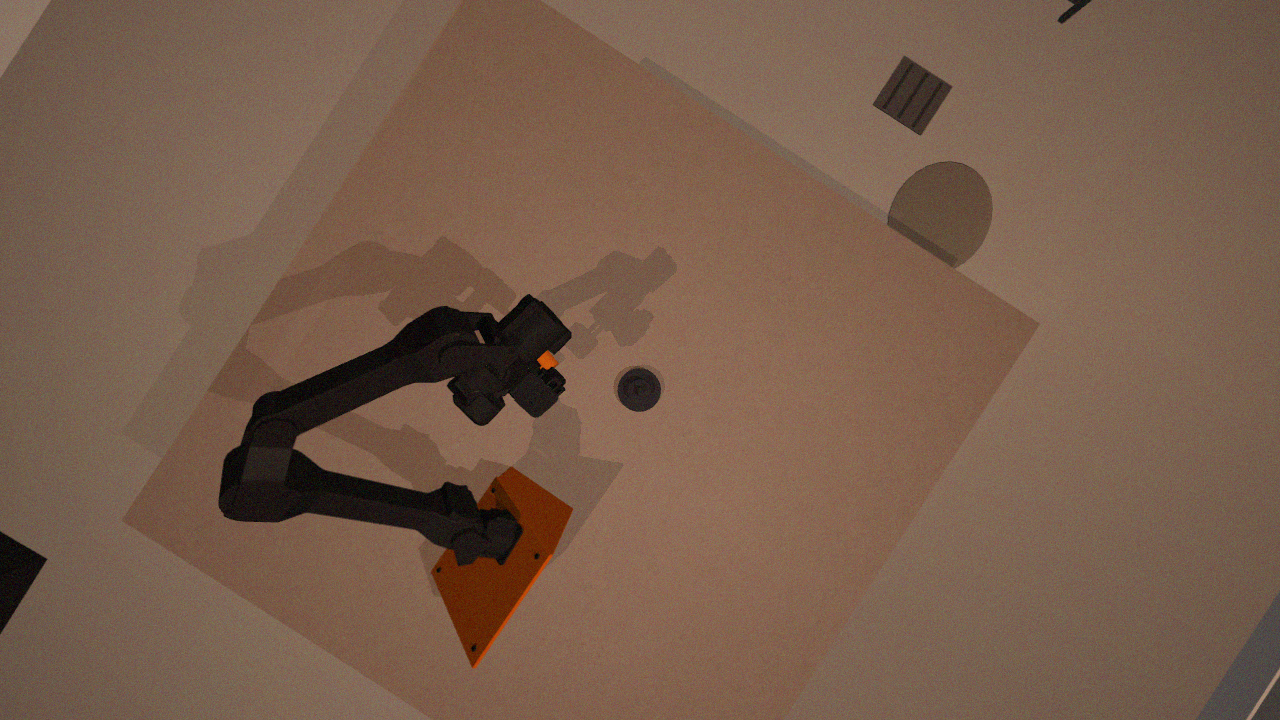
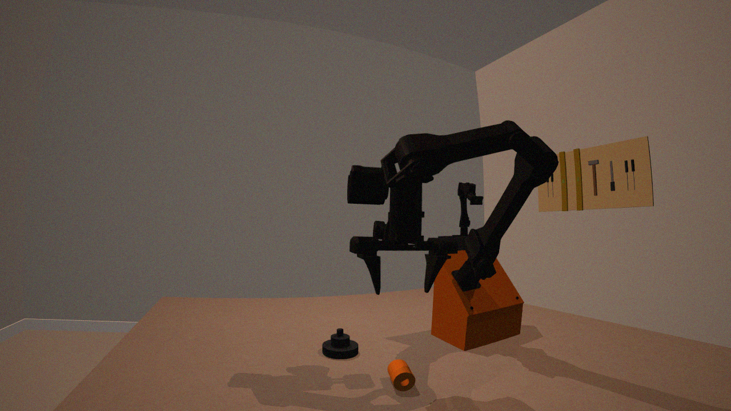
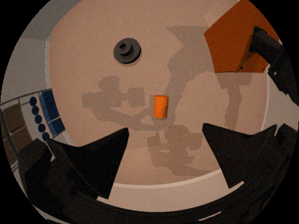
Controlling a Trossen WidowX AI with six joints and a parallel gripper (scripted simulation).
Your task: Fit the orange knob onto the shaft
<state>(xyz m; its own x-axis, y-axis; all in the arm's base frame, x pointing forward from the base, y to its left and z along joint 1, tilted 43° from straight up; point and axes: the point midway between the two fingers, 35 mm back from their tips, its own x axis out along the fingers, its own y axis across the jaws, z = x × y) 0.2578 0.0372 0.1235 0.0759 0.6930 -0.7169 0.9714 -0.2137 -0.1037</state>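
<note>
Now: the orange knob 1 cm to the left of my gripper tip and 16 cm below it. The rest, counted from my gripper tip: round pedestal: 5 cm ahead, 18 cm to the right, 15 cm below.
</note>
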